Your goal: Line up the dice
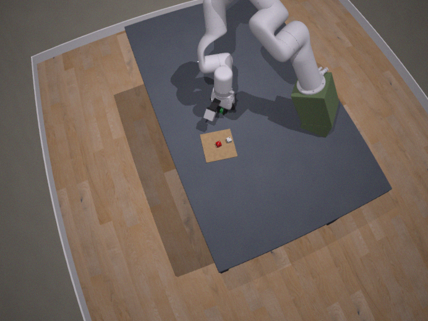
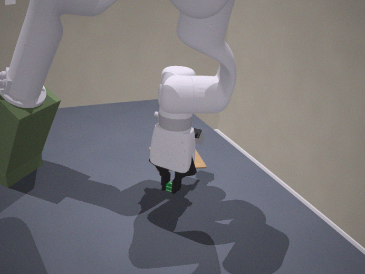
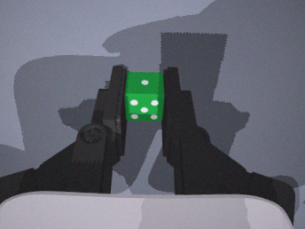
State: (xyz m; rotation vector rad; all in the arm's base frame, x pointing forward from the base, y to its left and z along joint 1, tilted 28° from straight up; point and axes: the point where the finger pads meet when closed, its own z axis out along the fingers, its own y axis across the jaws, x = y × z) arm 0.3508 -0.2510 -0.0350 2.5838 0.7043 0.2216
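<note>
Right now the red die is 120 mm ahead of my hand, 130 mm to the left of it and 10 mm below it. Round my hand: mat (120 mm ahead, 130 mm to the left, 20 mm below); white die (70 mm ahead, 140 mm to the left, 10 mm below); green die (10 mm below).
</note>
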